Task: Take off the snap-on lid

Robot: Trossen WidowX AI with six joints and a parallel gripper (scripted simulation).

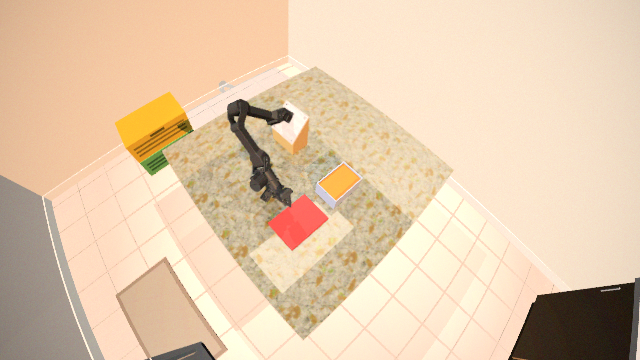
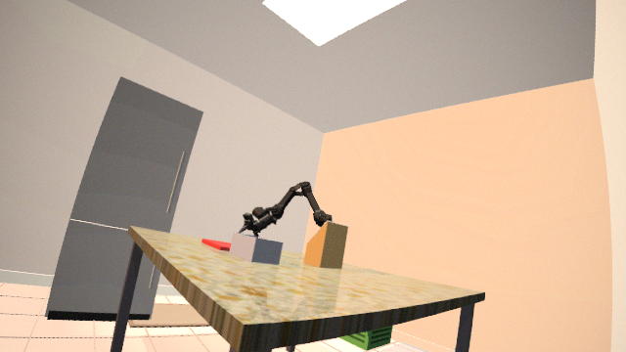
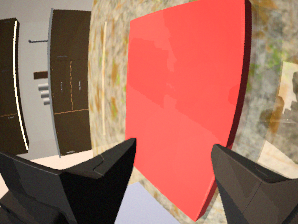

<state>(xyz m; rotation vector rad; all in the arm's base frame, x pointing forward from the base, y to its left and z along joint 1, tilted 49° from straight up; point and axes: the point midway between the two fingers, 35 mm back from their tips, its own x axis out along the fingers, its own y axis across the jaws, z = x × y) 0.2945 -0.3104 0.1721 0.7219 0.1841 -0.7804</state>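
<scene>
The red lid lies 70 mm ahead of my gripper tip, 50 mm below it and 10 mm to the right of it. Round my gripper tip: storage box 260 mm to the left, 100 mm ahead, 20 mm below.
</scene>
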